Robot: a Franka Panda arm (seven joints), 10 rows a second.
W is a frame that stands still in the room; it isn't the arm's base.
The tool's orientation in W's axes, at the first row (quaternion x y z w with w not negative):
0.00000, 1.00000, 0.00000, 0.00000
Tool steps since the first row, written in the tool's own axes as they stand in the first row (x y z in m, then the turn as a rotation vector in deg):
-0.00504, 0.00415, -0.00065, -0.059, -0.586, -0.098
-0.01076, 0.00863, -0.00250, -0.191, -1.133, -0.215
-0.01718, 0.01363, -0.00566, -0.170, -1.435, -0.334
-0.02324, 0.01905, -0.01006, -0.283, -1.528, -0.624
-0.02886, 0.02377, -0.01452, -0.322, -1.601, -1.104
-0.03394, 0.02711, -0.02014, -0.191, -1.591, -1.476
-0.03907, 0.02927, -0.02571, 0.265, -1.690, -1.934
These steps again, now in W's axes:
0.00504, 0.00415, 0.00065, 0.059, -0.586, 0.098
0.01076, 0.00863, 0.00250, 0.191, -1.133, 0.215
0.01718, 0.01363, 0.00566, 0.170, -1.435, 0.334
0.02324, 0.01905, 0.01006, 0.283, -1.528, 0.624
0.02886, 0.02377, 0.01452, 0.322, -1.601, 1.104
0.03394, 0.02711, 0.02014, 0.191, -1.591, 1.476
0.03907, 0.02927, 0.02571, -0.265, -1.690, 1.934

